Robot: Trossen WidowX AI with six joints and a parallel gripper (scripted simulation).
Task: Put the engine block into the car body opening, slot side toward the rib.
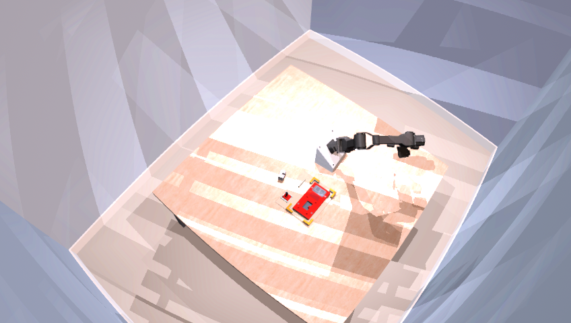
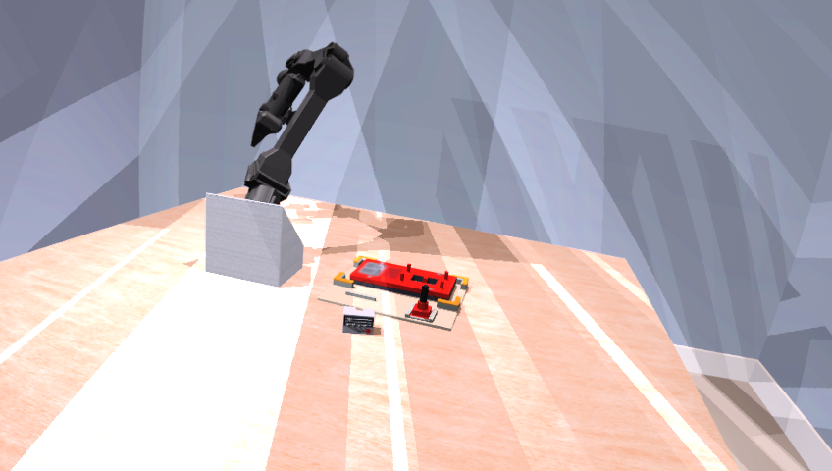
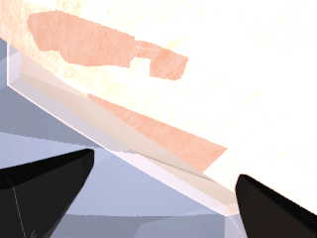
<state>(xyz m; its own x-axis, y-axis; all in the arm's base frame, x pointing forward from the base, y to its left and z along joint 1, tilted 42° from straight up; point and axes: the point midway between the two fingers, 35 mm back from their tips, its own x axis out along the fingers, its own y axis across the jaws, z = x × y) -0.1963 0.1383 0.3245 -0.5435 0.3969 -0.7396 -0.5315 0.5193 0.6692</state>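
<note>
Now: gripper tip 51 cm short of the engine block, 43 cm to the left of it and 19 cm above it.
</note>
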